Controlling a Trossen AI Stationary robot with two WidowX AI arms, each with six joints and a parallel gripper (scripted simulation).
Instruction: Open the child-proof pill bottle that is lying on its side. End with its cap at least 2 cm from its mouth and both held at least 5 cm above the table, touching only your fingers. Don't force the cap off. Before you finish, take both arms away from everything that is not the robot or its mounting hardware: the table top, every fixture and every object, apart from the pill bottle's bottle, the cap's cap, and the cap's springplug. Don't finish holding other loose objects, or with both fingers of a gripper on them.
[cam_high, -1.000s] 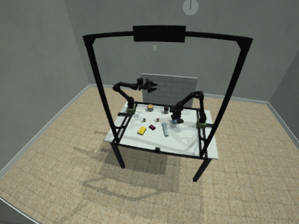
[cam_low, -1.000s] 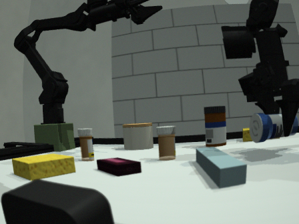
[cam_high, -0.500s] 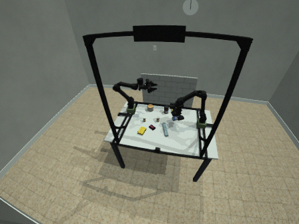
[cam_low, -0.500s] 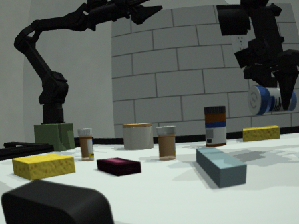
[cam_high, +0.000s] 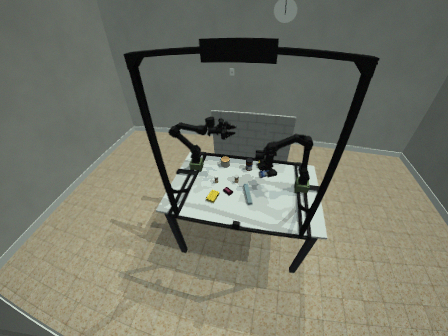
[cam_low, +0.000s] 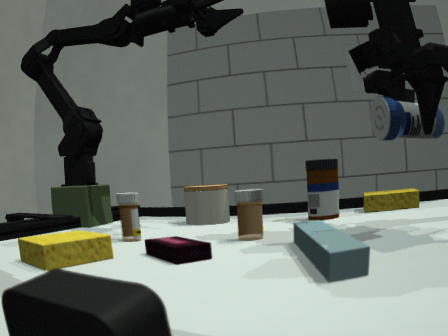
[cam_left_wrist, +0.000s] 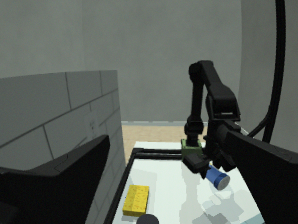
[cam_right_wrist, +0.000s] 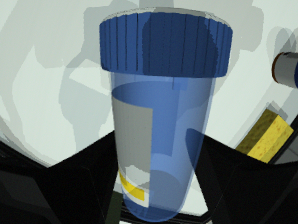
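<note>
The blue pill bottle is 10 mm behind my right hand and 20 mm below it. Round my right hand: grey-blue block 140 mm behind, 120 mm to the left, 140 mm below; then dark-capped bottle 170 mm ahead, 180 mm to the left, 100 mm below; then cap 30 mm behind, 50 mm to the left, 10 mm below.
The cap is 14 cm behind my left hand, 27 cm to the right of it and 26 cm below it. The rest, counted from my left hand: dark-capped bottle: 6 cm ahead, 14 cm to the right, 35 cm below; then brick wall panel: 22 cm ahead, 11 cm to the right, 17 cm below; then white jar: 5 cm ahead, 8 cm to the left, 37 cm below.
</note>
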